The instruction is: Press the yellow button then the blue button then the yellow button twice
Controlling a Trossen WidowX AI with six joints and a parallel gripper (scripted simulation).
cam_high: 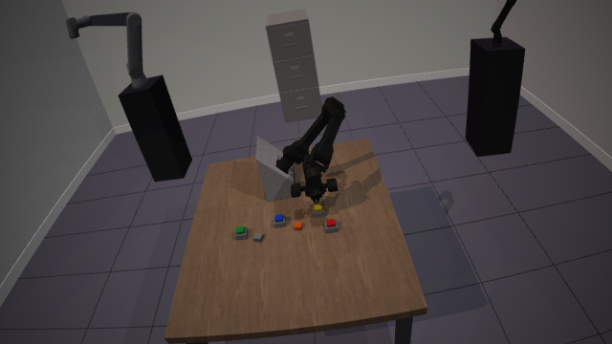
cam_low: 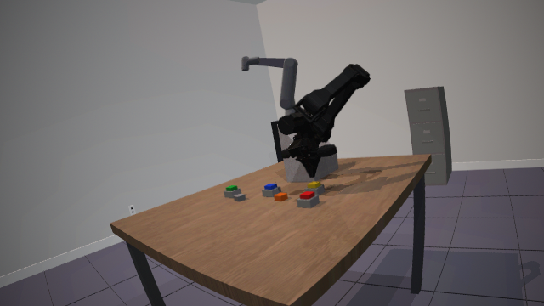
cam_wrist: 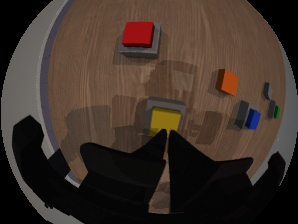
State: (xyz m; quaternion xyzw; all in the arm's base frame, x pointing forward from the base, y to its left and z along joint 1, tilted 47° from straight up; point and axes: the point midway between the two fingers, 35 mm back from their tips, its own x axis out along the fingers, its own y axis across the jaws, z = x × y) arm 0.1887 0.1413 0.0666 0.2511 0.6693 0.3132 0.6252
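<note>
My gripper tip is 3 cm above the yellow button. From my gripper tip the other things lie so: small orange block 8 cm to the right, 7 cm ahead, 5 cm below; then blue button 16 cm to the right, 4 cm ahead, 3 cm below; then red button 10 cm ahead, 5 cm to the left, 3 cm below.
</note>
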